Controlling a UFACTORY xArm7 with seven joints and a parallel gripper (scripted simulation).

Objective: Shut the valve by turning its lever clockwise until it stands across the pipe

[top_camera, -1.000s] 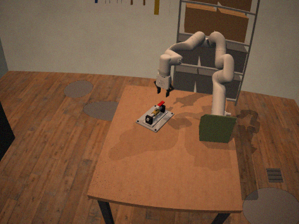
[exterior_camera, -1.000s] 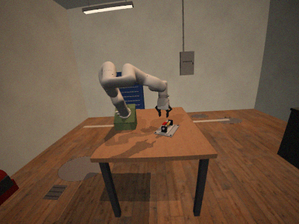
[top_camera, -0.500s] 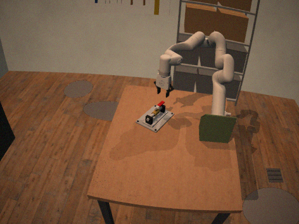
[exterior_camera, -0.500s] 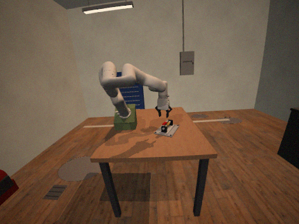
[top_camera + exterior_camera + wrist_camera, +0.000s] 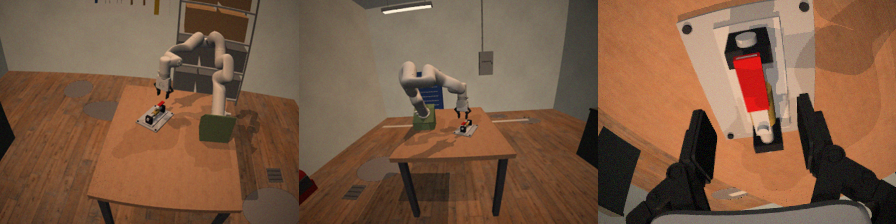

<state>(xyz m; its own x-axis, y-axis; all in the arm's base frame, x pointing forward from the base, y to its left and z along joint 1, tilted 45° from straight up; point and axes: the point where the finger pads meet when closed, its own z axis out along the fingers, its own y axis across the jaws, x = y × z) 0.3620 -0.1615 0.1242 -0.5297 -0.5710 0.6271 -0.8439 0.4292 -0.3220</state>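
Right now the red lever is 3 cm ahead of my hand, 4 cm to the left of it and 7 cm below it.
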